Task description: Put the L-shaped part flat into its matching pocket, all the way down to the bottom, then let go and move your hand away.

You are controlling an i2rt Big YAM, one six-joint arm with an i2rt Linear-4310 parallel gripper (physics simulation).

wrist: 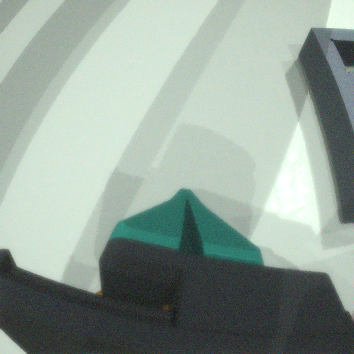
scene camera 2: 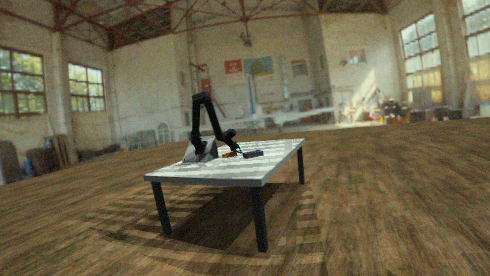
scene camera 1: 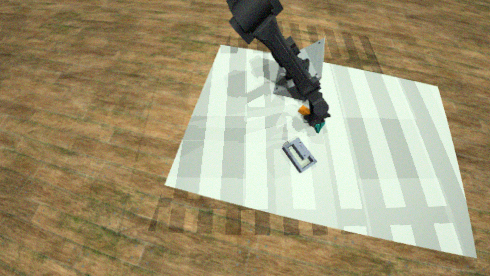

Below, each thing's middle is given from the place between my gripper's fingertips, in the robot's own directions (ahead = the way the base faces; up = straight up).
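Relative to the grey pocket block (wrist: pixel 318 58), I see my gripper 80 mm to the left of it and 140 mm short of it.
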